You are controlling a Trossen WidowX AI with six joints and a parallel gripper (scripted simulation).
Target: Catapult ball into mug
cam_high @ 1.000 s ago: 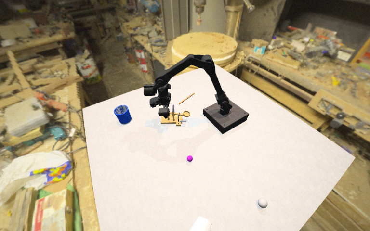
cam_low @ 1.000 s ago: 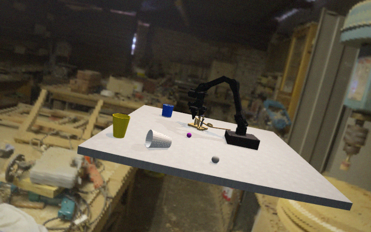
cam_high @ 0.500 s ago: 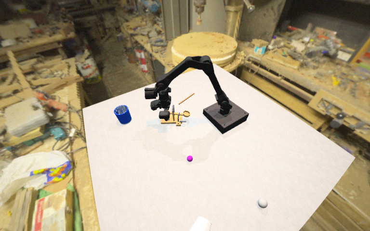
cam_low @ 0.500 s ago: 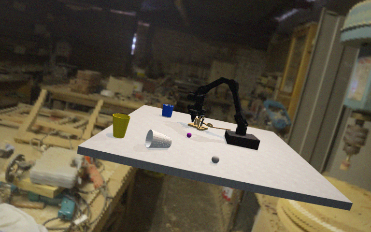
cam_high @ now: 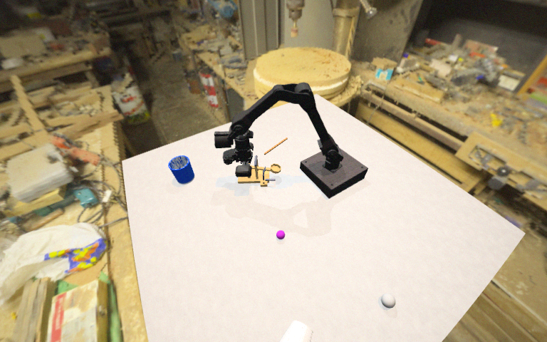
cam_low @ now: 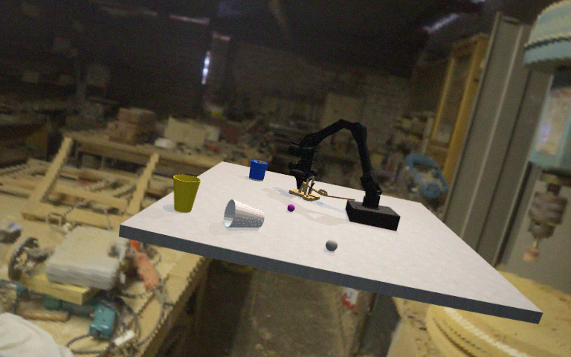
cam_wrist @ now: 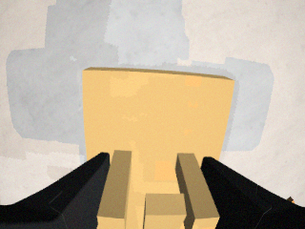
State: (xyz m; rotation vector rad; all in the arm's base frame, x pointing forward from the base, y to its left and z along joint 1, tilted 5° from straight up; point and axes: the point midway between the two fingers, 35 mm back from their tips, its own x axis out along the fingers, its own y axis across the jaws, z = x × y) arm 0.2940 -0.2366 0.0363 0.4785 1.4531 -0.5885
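My gripper tip is now 320 mm to the right of the magenta ball, 80 mm short of it and 20 mm above it. Round my gripper tip: blue mug (220 mm ahead, 190 mm to the right); thin orange stick (240 mm behind, 80 mm to the right, 30 mm below); wooden catapult (60 mm to the left, 40 mm behind, 20 mm above).
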